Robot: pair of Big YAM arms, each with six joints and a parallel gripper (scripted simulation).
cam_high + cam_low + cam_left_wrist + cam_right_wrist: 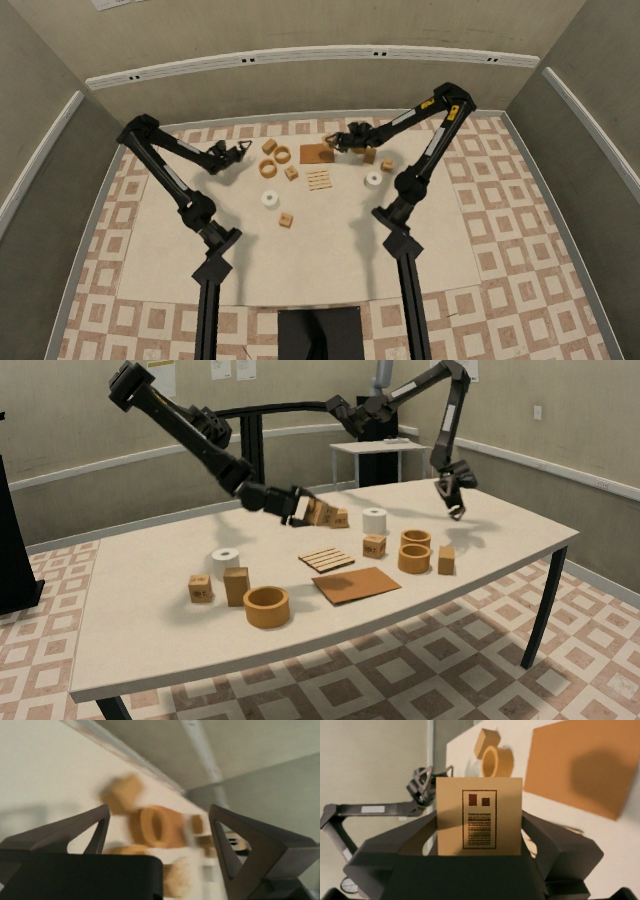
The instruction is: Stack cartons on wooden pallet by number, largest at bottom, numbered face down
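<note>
Now: right hand 210 mm to the right of the carton, 160 mm above it and 60 mm past it. Also, from my right hand: plain box (230 mm to the right, 140 mm below, 20 mm behind).
</note>
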